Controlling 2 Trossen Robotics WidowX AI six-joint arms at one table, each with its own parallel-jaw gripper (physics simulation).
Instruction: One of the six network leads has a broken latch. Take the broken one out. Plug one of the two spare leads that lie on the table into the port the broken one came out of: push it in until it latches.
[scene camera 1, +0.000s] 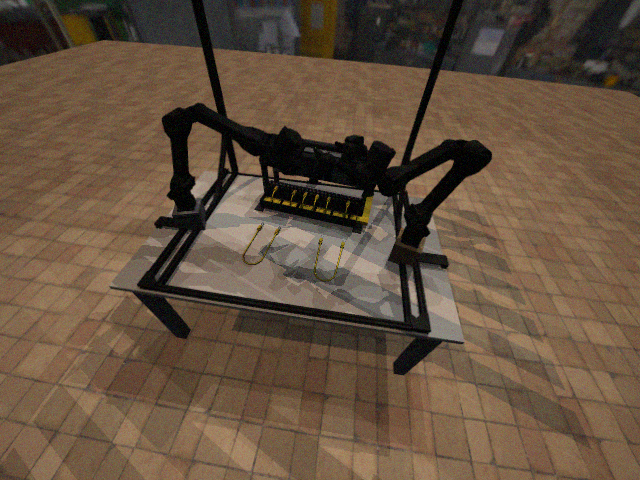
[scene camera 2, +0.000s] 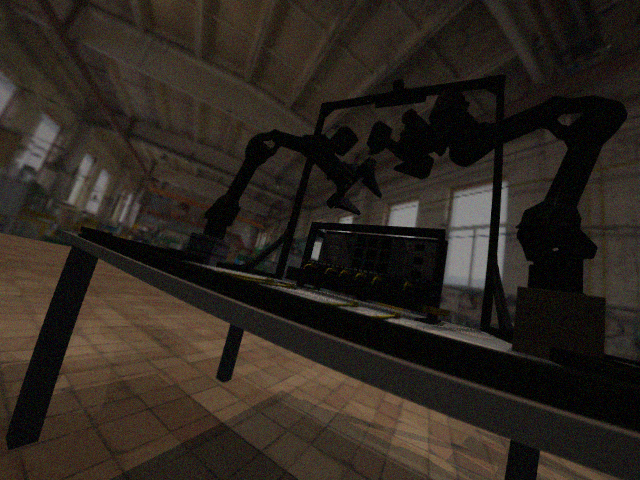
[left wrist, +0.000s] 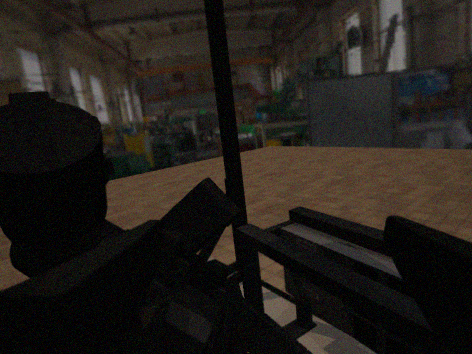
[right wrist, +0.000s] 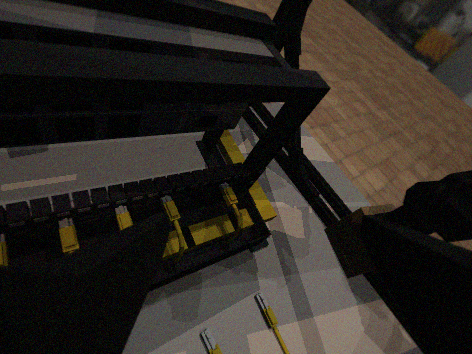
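Pixels of known places: left gripper, between the fingertips: (scene camera 1: 324, 145) (scene camera 2: 382, 161) (left wrist: 272, 228); right gripper, between the fingertips: (scene camera 2: 370, 206) (right wrist: 264, 223); left arm's base, origin of its link: (scene camera 1: 410, 239) (scene camera 2: 555, 294); right arm's base, origin of its link: (scene camera 1: 186, 206) (scene camera 2: 212, 238).
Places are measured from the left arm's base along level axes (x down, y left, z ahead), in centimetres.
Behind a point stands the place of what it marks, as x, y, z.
Observation:
Six yellow network leads are plugged into the port row of the black rack (scene camera 1: 368, 209) (scene camera 2: 379, 228) @(-15.0, -9.3, 42.1) (right wrist: 310, 82) @(-16.0, -13.3, 26.0); one lead (scene camera 1: 347, 207) (right wrist: 171, 209) is second from the right in the right wrist view. Which latch is broken cannot be told. One spare lead (scene camera 1: 324, 279) @(9.6, 26.1, 23.4) lies in a U on the table, right of the other spare lead (scene camera 1: 252, 262) @(9.6, 32.2, 51.1). Two spare plug ends show low in the right wrist view. My right gripper (scene camera 2: 368, 204) @(-17.7, 2.3, 39.2) is open and empty above the rack. My left gripper (scene camera 2: 397, 155) is open and empty, higher and to the right, its fingers dark.
The two arms are close together over the rack, and the right arm fills the left of the left wrist view. A black post (scene camera 1: 426, 90) @(-39.1, -39.0, 14.9) (scene camera 2: 497, 206) @(-33.4, -38.5, 13.6) (left wrist: 227, 125) @(-32.9, -12.5, 95.2) stands behind the rack on the right in scene camera 1. Black rails (scene camera 1: 289, 307) @(8.5, 41.8, 28.8) edge the table (scene camera 1: 289, 289) @(10.2, 35.1, 32.9).

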